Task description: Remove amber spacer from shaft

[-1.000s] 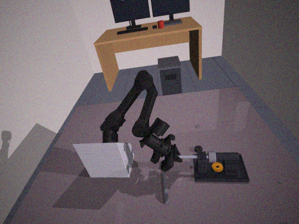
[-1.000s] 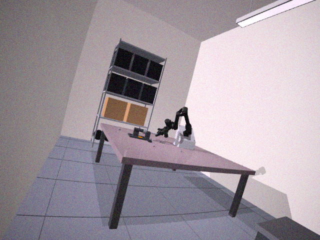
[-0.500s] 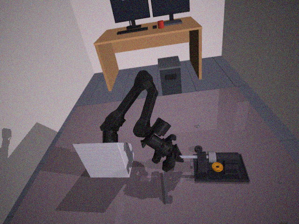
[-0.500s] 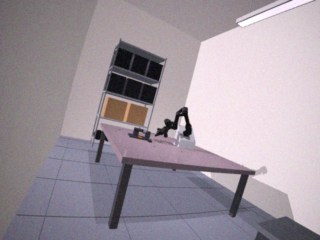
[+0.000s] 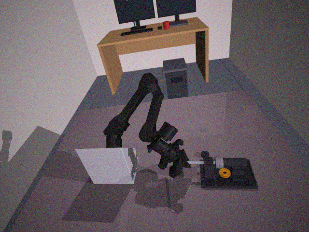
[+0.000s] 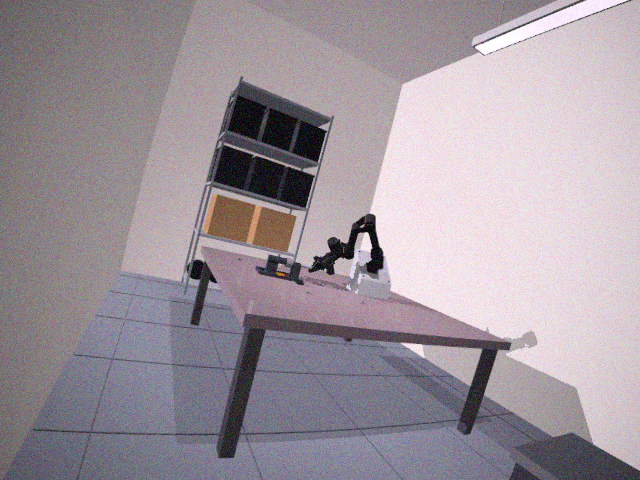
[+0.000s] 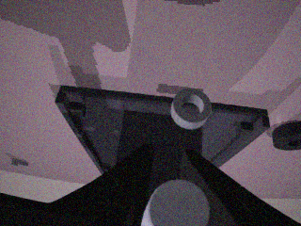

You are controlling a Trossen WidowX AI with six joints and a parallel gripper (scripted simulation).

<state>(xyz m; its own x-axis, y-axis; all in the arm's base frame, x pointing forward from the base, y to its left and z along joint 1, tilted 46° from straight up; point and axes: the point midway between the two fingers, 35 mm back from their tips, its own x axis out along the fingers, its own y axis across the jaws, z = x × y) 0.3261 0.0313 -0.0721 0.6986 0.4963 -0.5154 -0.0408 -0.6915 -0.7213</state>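
Right now the pale shaft is 6 cm ahead of my gripper tip and 3 cm above it. The rest, counted from my gripper tip: black ring knob (11 cm to the left, 8 cm ahead, 5 cm below); thin grey strip (11 cm to the right, 9 cm behind, 5 cm below); amber spacer (15 cm ahead, 4 cm below, 1 cm to the right).
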